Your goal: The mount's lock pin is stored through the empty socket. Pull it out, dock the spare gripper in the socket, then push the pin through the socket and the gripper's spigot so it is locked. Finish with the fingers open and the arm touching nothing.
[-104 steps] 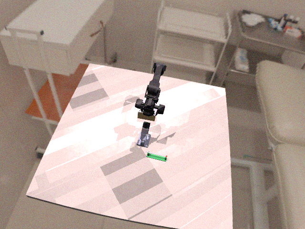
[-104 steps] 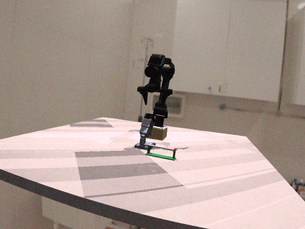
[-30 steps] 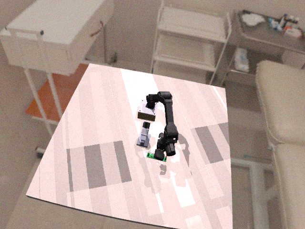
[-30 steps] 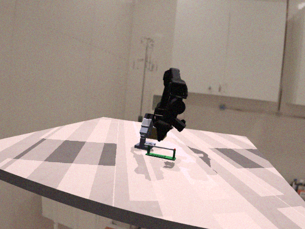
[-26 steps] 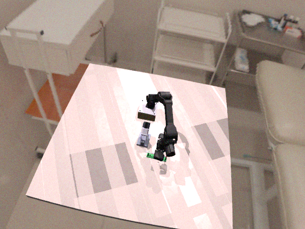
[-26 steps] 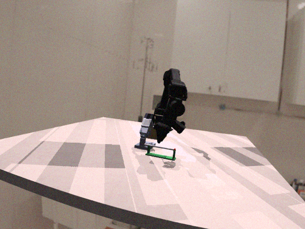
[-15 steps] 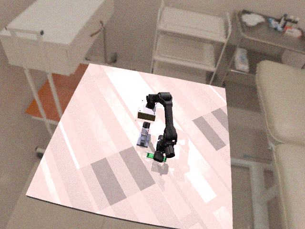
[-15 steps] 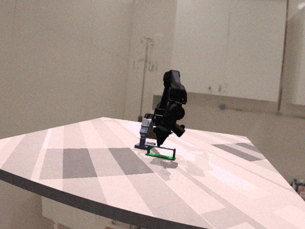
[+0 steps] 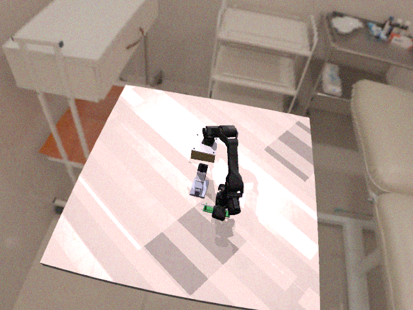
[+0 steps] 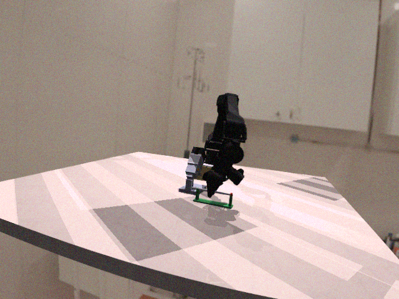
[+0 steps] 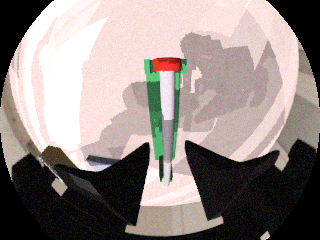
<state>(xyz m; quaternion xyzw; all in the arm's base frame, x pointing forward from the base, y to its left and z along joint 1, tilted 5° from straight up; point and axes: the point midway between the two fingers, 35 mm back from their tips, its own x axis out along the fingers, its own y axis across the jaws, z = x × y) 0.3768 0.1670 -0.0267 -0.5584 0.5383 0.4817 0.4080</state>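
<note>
Right now the green rack is 1 cm to the left of my gripper tip. From my gripper tip the other things lie so: grey mount (11 cm to the right, 9 cm behind, 3 cm above); then spare gripper (12 cm to the right, 11 cm behind, 9 cm above).
</note>
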